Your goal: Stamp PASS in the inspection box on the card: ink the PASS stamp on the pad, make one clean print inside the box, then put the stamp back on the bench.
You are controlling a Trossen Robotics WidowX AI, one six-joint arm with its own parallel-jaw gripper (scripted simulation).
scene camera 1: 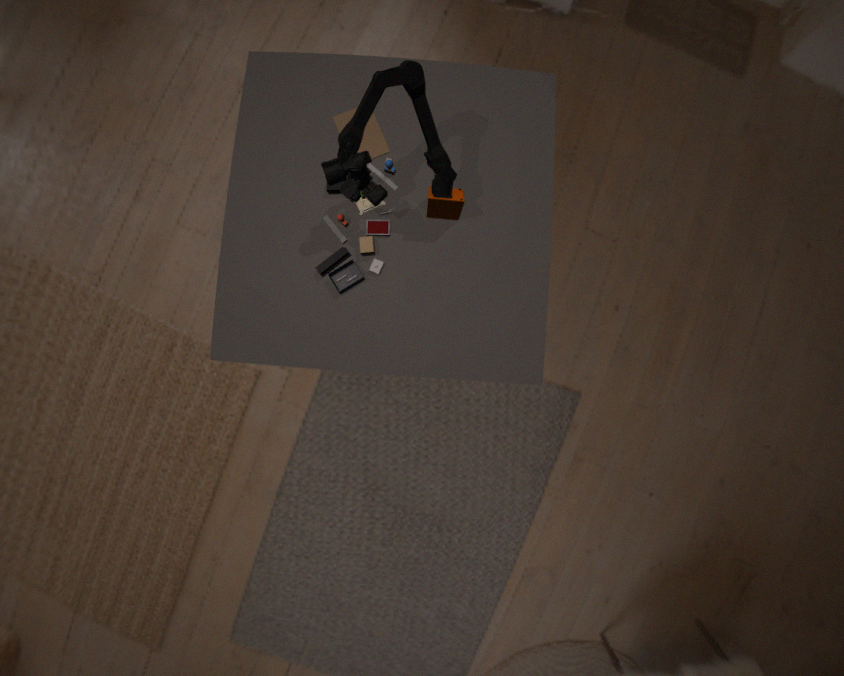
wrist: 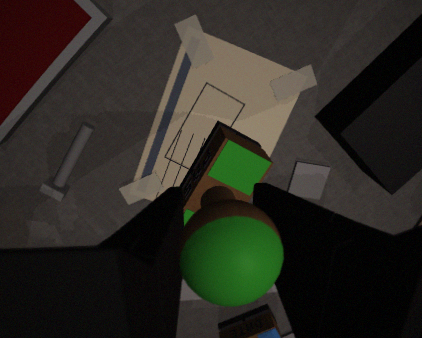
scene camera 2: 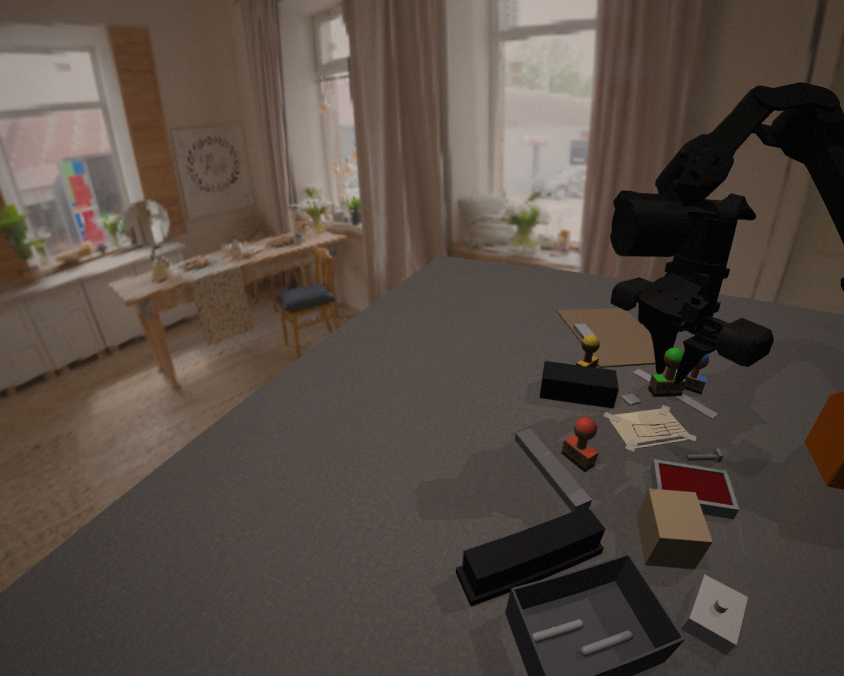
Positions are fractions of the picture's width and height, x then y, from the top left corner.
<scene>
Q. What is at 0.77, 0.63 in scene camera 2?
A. A cream card.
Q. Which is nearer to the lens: the green-knobbed pass stamp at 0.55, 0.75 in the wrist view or the black block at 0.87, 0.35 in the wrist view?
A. The green-knobbed pass stamp.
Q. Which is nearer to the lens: the red-knobbed stamp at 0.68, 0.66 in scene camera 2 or the black block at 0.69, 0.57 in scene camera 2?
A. The red-knobbed stamp.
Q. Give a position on a green-knobbed pass stamp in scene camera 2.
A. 0.78, 0.57
</scene>
